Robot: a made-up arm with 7 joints.
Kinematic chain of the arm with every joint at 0, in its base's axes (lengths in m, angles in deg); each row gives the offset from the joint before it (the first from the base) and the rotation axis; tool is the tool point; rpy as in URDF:
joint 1: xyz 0.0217 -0.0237 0.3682 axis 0 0.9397 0.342
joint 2: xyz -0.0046 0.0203 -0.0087 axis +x
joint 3: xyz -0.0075 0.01 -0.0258 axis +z
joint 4: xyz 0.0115 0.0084 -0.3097 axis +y
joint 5: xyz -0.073 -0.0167 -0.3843 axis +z
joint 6: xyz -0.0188 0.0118 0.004 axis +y
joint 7: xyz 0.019 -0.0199 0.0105 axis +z
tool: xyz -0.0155 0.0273 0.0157 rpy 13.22 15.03 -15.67
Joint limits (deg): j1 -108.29..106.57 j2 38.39..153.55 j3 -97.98..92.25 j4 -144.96..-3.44 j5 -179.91..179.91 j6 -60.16..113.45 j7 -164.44..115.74
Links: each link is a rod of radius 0.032 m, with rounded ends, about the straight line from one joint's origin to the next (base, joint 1, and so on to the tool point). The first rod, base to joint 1, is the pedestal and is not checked.
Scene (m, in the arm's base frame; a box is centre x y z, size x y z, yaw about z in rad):
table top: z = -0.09
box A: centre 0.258 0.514 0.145 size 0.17 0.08 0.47 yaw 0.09
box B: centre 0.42 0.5 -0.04 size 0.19 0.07 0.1 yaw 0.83
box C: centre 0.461 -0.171 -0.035 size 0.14 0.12 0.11 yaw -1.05
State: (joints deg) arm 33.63 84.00 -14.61 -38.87 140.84 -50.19 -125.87
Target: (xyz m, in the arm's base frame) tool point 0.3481 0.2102 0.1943
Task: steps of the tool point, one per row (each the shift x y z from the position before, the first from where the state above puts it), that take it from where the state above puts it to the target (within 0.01 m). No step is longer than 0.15 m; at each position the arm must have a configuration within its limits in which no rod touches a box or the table.
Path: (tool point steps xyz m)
1: 0.0008 0.0119 0.0184
2: 0.0017 0.0136 0.0162
3: 0.0022 0.0144 0.0134
4: 0.0016 0.0145 0.0109
5: 0.0333 -0.0496 -0.0885
6: 0.0351 -0.0698 -0.0675
7: 0.0336 -0.0835 -0.0428
8: 0.0280 -0.0907 -0.0171
9: 0.0192 -0.0913 0.0071
10: 0.0825 -0.0199 0.0212
11: 0.0763 -0.0285 0.0380
12: 0.0657 -0.0367 0.0541

